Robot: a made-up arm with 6 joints. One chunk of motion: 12 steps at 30 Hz.
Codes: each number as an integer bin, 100 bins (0 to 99) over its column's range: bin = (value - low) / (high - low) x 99, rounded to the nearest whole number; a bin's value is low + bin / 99 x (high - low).
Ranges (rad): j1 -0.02..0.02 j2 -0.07..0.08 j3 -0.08..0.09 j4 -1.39..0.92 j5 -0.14..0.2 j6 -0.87..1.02
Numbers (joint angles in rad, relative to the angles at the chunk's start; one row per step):
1: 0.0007 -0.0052 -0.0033 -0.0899 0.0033 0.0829
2: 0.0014 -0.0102 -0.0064 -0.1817 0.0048 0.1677
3: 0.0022 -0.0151 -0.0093 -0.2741 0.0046 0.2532
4: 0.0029 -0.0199 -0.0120 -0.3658 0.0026 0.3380
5: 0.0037 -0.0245 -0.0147 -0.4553 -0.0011 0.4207
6: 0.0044 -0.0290 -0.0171 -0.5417 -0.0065 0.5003
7: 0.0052 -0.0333 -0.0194 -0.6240 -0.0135 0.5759
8: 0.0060 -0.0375 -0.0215 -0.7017 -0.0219 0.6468
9: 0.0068 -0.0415 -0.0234 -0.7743 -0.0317 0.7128
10: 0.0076 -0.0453 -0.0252 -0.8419 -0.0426 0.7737
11: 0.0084 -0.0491 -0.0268 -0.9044 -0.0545 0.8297
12: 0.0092 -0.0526 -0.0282 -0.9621 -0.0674 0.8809
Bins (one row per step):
1: 51 43 45 56 42 50
2: 53 39 43 52 42 54
3: 55 36 41 48 42 59
4: 57 33 40 44 42 63
5: 59 30 38 40 40 68
6: 60 27 37 36 39 72
7: 62 24 35 33 37 76
8: 64 21 34 29 34 79
9: 66 19 33 26 32 83
10: 68 16 32 23 28 86
11: 70 14 31 21 25 89
12: 72 11 30 18 21 92

